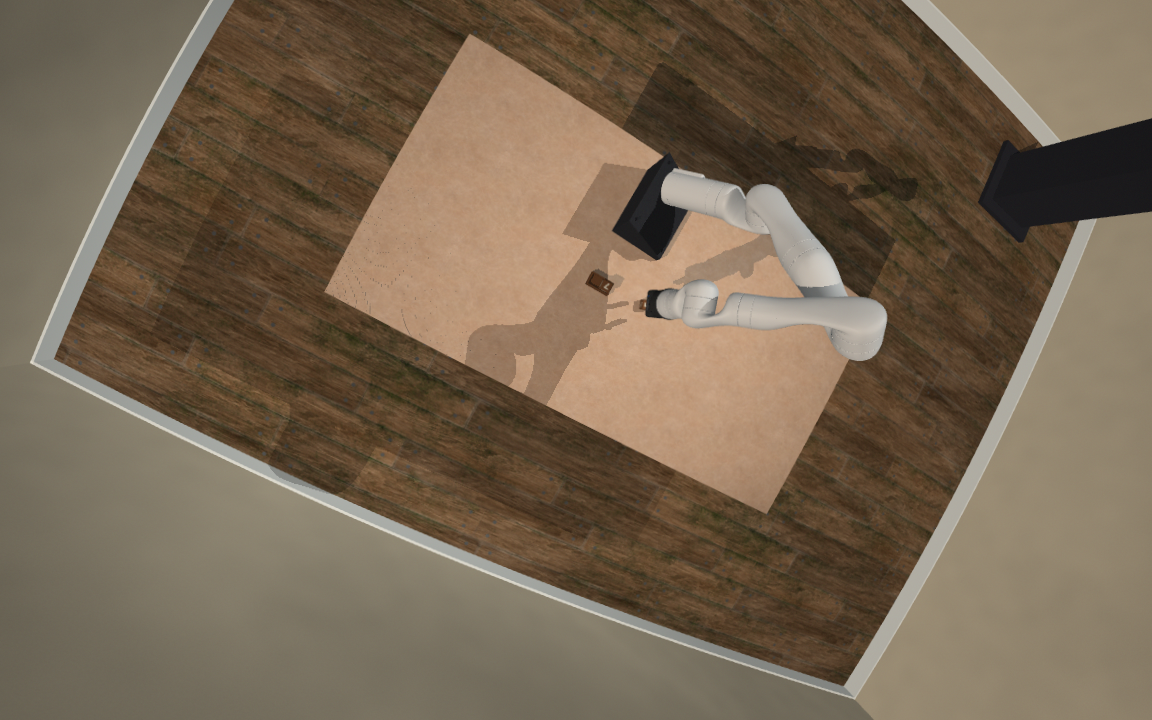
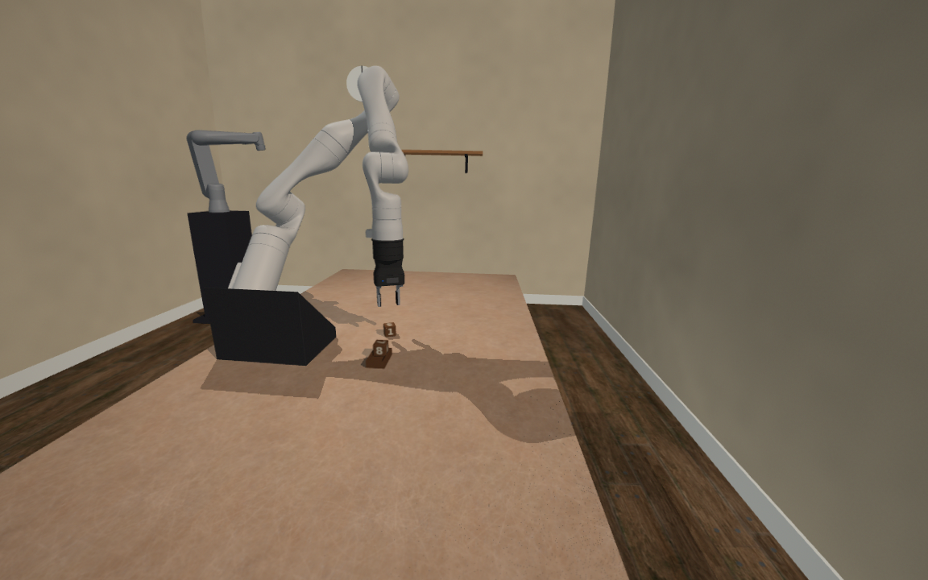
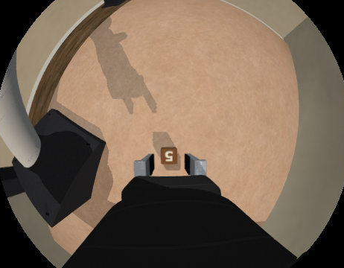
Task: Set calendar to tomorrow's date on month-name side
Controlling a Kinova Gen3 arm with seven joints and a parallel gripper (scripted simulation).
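My hand is 90 mm above the brown cube. From my hand the other things lie so: dark wooden tray: 10 mm ahead, 160 mm to the right, 90 mm below.
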